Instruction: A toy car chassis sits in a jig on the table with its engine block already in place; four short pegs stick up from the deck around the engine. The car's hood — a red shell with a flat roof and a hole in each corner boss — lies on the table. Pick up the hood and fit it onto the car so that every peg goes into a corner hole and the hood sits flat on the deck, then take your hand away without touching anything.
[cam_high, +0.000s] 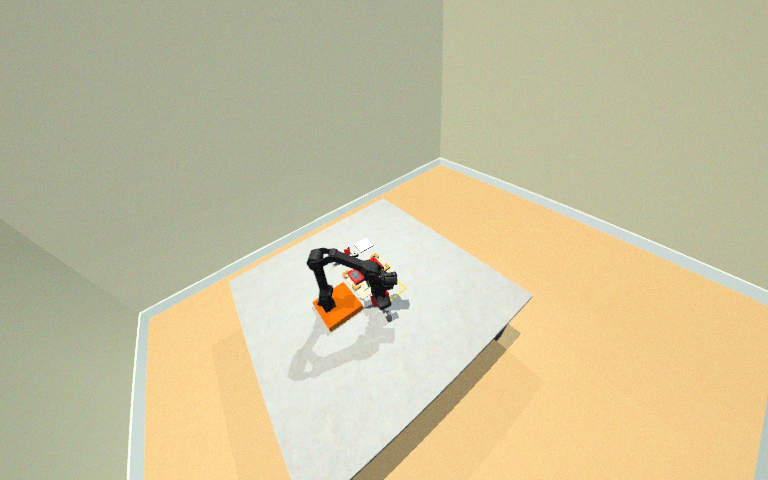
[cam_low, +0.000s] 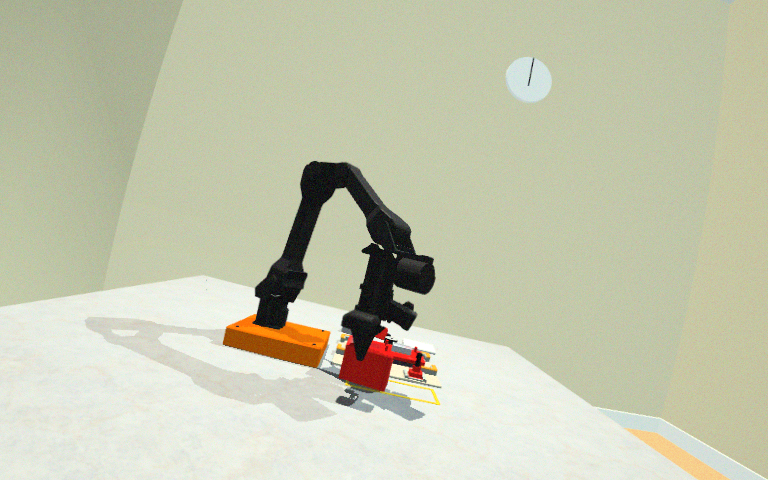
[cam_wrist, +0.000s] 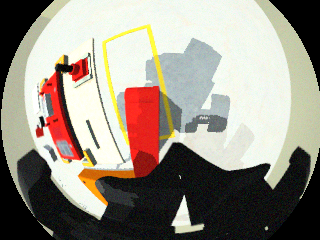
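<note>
Right now my gripper tip is 2 cm short of the red hood, 3 cm to the right of it and 2 cm above it. The rest, counted from my gripper tip: grey block (3 cm behind, 46 cm to the left, 4 cm below).
</note>
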